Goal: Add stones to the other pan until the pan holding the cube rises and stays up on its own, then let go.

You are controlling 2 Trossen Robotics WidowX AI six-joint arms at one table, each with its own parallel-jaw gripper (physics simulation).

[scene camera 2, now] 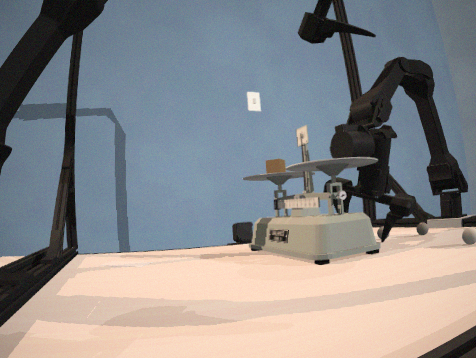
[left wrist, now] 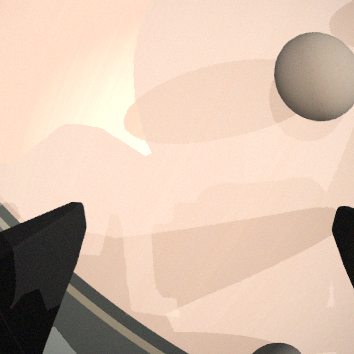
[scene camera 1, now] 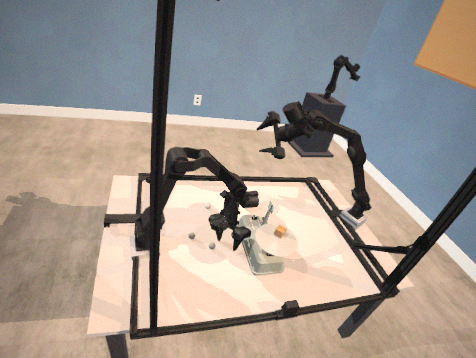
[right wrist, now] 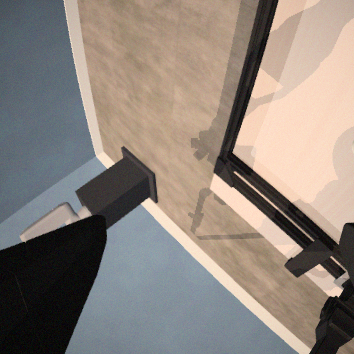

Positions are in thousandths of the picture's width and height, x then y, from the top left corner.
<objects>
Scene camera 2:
my left gripper: 762, 658
balance scale: 646, 655
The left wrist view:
my left gripper: 609, 617
balance scale: 239, 886
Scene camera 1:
my left gripper: 476, 686
my right gripper: 541, 392
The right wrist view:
my right gripper: 651, 660
</objects>
